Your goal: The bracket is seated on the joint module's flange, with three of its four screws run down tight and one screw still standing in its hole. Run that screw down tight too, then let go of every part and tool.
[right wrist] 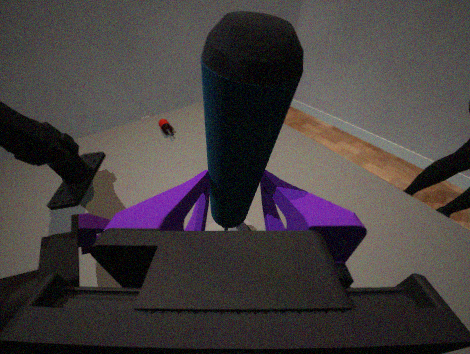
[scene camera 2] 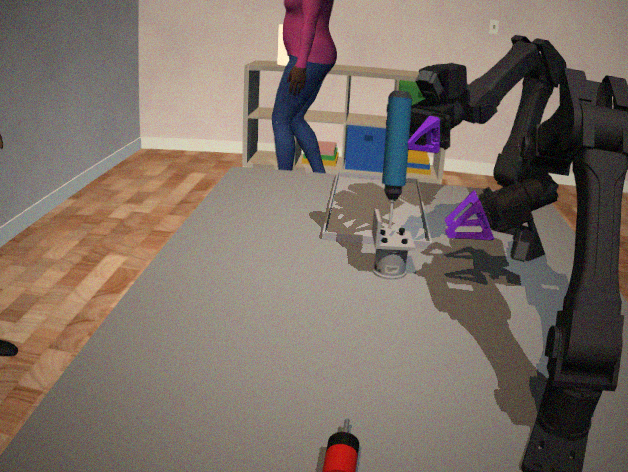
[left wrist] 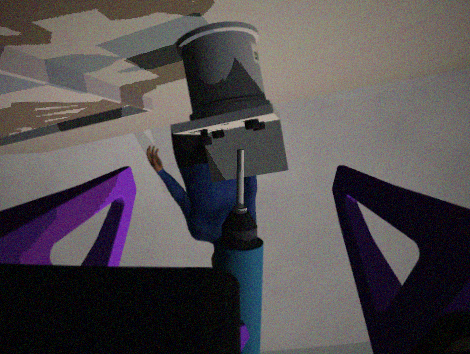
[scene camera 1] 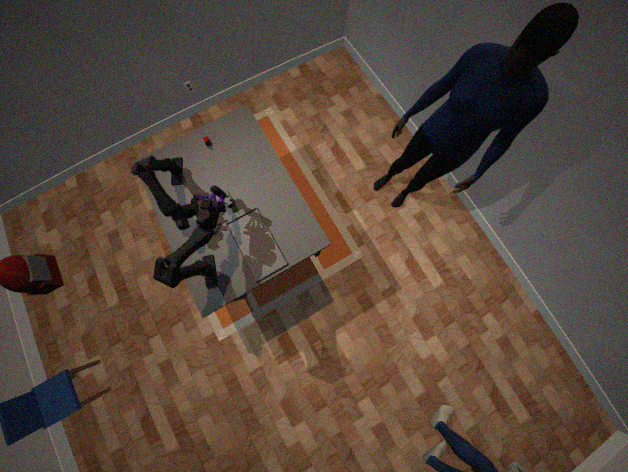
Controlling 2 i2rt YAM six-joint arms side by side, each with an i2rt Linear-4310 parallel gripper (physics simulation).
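Frame: origin at the left arm's base, x ahead, y left, z up, level; millimetres.
Where they show: left gripper, fingertip midpoint: (scene camera 2: 446, 228) (left wrist: 234, 177); right gripper, fingertip midpoint: (right wrist: 235, 176) (scene camera 2: 397, 143) (scene camera 1: 219, 193); left arm's base, origin of the base link: (right wrist: 81, 177) (scene camera 2: 561, 427) (scene camera 1: 177, 171); right arm's base, origin of the base link: (scene camera 1: 210, 271).
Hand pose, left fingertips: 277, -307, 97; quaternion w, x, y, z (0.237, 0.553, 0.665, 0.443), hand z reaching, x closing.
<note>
Each offset is from my left fingertips to the top centre of the thing, as dx, dy, dz. Level surfaces: height alone.
The grey joint module {+86, +30, -33} (scene camera 2: 390, 261) (left wrist: 222, 75) stands upright with the pale bracket (scene camera 2: 377, 229) (left wrist: 250, 160) on its flange. Several dark screw heads show on the bracket; in the left wrist view one screw {+79, +5, -19} (left wrist: 205, 136) stands out farther than the others. My right gripper (scene camera 2: 412, 142) (right wrist: 235, 176) is shut on the blue screwdriver {+103, +14, +226} (scene camera 2: 397, 142) (left wrist: 252, 295) (right wrist: 245, 125). The driver is nearly upright, bit down, above the bracket. In the left wrist view its tip is apart from the screw heads. My left gripper (scene camera 2: 469, 219) (left wrist: 234, 177) is open and empty, beside the module at the right in scene camera 2.
A shallow tray (scene camera 2: 328, 205) lies behind the module in scene camera 2. A red-handled tool {-53, +482, -62} (scene camera 1: 206, 140) (scene camera 2: 341, 454) (right wrist: 164, 123) lies on the grey table {dz -97} (scene camera 2: 228, 355). Shelves (scene camera 2: 365, 69) and a person (scene camera 2: 309, 35) are beyond the table. Both arms stand along one table side.
</note>
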